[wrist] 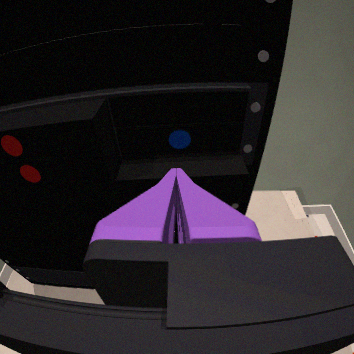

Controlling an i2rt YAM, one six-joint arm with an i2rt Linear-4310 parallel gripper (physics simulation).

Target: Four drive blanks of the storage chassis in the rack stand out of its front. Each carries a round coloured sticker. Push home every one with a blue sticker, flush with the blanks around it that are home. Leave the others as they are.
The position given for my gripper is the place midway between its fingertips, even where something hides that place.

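Note:
Visible: a black rack [100, 118]; my gripper [175, 176].

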